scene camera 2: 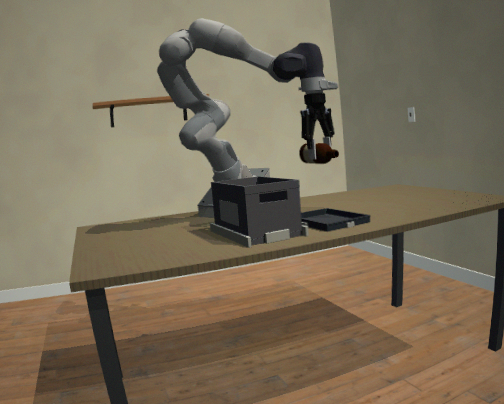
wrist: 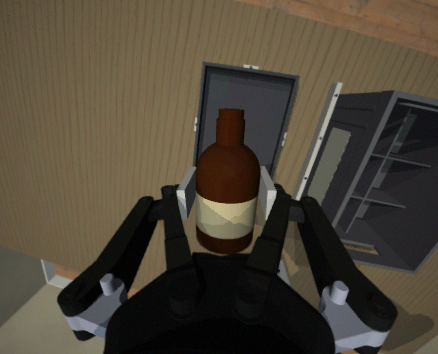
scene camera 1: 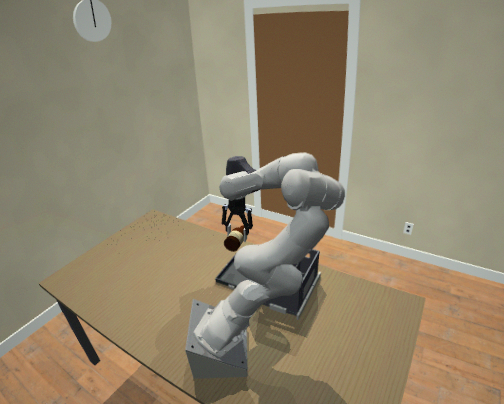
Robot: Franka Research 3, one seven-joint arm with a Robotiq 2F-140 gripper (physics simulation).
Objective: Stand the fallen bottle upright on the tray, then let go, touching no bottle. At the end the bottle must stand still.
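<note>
A brown bottle [scene camera 1: 233, 240] [scene camera 2: 324, 153] [wrist: 229, 175] with a cream label lies on its side in the air. My gripper [scene camera 1: 237, 233] [scene camera 2: 319, 149] [wrist: 227, 177] is shut on it around the body, one pad on each side, and points down. In scene camera 2 its neck points right; in the wrist view the neck points up, away from the palm. The shallow dark tray [scene camera 1: 224, 281] [scene camera 2: 361, 219] [wrist: 250, 85] lies on the table well below the bottle. In the wrist view the bottle hides part of the tray.
A tall dark crate [scene camera 1: 310, 280] [scene camera 2: 274, 216] [wrist: 370, 135] with inner dividers stands beside the tray, with pale rails at its base. The wooden table [scene camera 1: 125, 280] [scene camera 2: 150, 250] [wrist: 100, 125] carries both and the arm's base. The arm hides part of the tray and crate in scene camera 1.
</note>
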